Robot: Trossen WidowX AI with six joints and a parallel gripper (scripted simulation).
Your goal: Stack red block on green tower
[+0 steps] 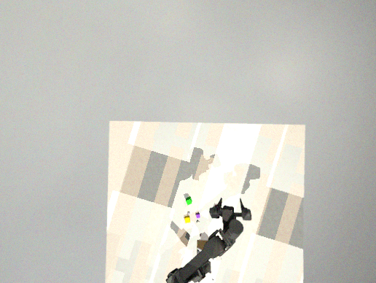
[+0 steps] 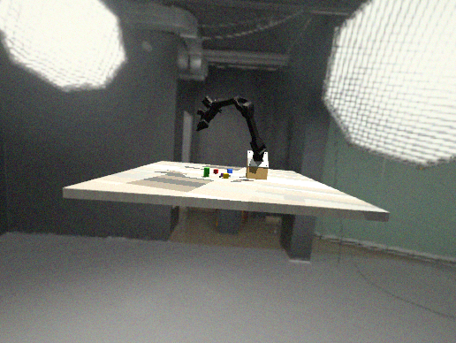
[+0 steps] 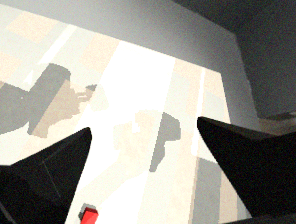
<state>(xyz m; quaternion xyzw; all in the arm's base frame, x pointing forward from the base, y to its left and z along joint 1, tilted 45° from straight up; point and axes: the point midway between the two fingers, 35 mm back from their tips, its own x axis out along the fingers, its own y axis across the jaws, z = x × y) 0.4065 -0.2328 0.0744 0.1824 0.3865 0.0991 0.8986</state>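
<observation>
The red block is 300 mm below my gripper tip, 160 mm behind it and 30 mm to the left of it. Round my gripper tip: purple block (300 mm below, 200 mm behind, 150 mm to the left); then blue block (290 mm below, 260 mm behind, 30 mm to the right); then yellow block (290 mm below, 230 mm to the left, 220 mm behind).
</observation>
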